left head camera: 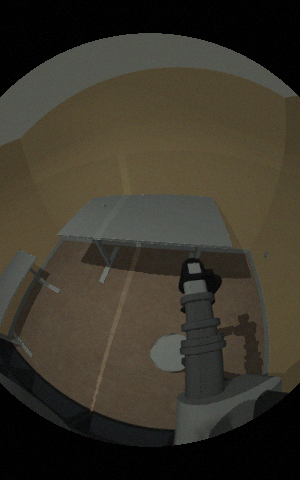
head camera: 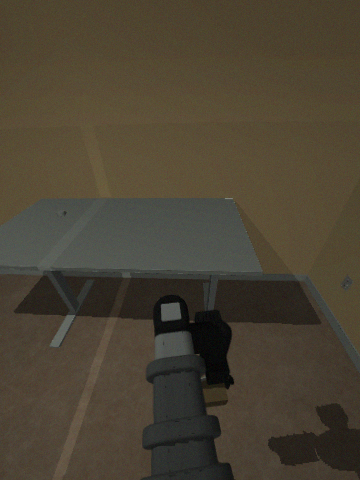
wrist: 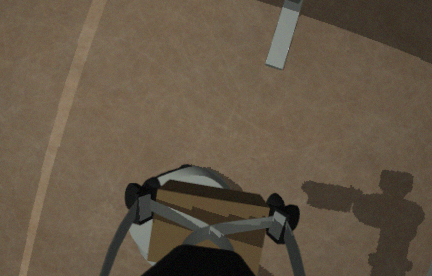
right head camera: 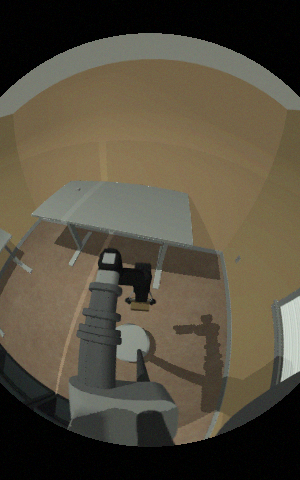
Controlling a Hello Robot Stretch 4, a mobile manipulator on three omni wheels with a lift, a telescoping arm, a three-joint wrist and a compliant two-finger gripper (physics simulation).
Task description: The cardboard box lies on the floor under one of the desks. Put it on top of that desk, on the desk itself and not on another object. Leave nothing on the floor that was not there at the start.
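Places are measured from the robot's base along level axes (x left, y ahead, z down), in metres.
Pixels of known places: gripper, fingertip midpoint: (head camera: pixel 207 386) (wrist: pixel 212 201) (right head camera: pixel 139 302); robot's base, link origin: (left head camera: pixel 171 351) (right head camera: pixel 129 341).
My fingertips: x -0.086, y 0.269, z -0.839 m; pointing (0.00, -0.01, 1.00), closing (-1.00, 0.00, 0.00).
Note:
Ahead of a thing's pixels: the offset from my fingertips to its top centre. "*": to the spot under its first point. Level surfaces: height alone.
The cardboard box @[dz -0.046, dx +0.000, dy -0.017 m] (head camera: pixel 216 395) (right head camera: pixel 140 306) (wrist: pixel 164 237) is brown and hangs between the two fingertips of my gripper (head camera: pixel 216 384) (right head camera: pixel 140 301) (wrist: pixel 212 201). The gripper is shut on it, one fingertip on each side. The box is off the floor, in front of the desk's near edge and towards its right end. The grey desk @[dz -0.084 m] (head camera: pixel 165 235) (left head camera: pixel 155 220) (right head camera: pixel 125 210) stands against the far wall. In the head view the arm and wrist hide part of the box. In the left head view I cannot make out the box behind the arm.
A small object @[dz -0.107, dx +0.766, dy +1.036 m] (head camera: pixel 61 213) (left head camera: pixel 105 205) (right head camera: pixel 78 189) lies on the desk's left part. Desk legs stand on the floor, one foot @[* dz +0.842, dx -0.220, dy +0.524 m] (wrist: pixel 283 40) ahead. A second desk (left head camera: pixel 14 282) is at the left. The right wall is beside the desk. My round base (left head camera: pixel 166 352) (right head camera: pixel 134 342) is below the arm.

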